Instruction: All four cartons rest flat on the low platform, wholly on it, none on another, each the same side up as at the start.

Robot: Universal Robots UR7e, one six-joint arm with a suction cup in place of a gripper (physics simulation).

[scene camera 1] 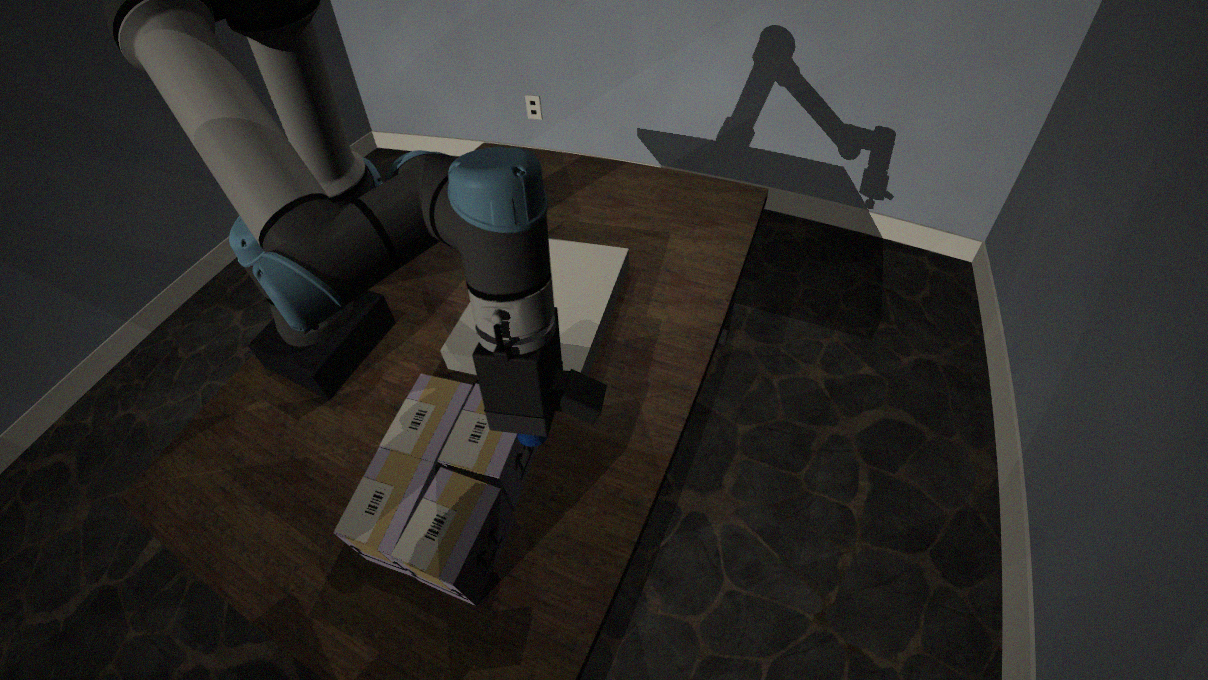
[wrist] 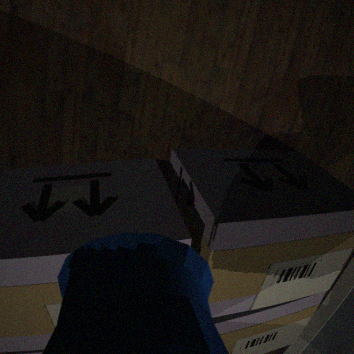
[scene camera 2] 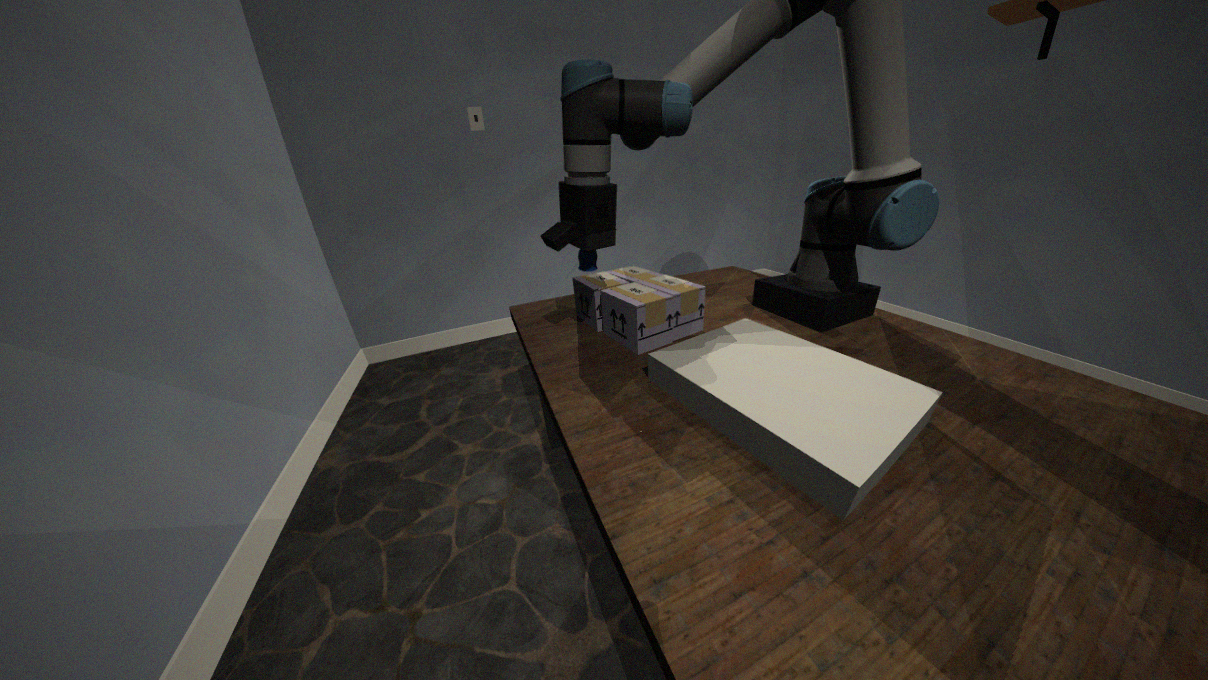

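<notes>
Four mauve and tan cartons stand labels up in a two-by-two block on the table, beside the platform. They are the far-right carton, the near-right carton, the far-left carton and the near-left carton. The low white platform bears no carton. My suction cup is blue and holds nothing. It hangs by the outer edge of the far-right carton, with a gap below it in scene camera 2.
The wooden table carries the arm's black base beside the cartons and platform. The table's long edge lies on the outer side of the cartons, with stone floor beyond it.
</notes>
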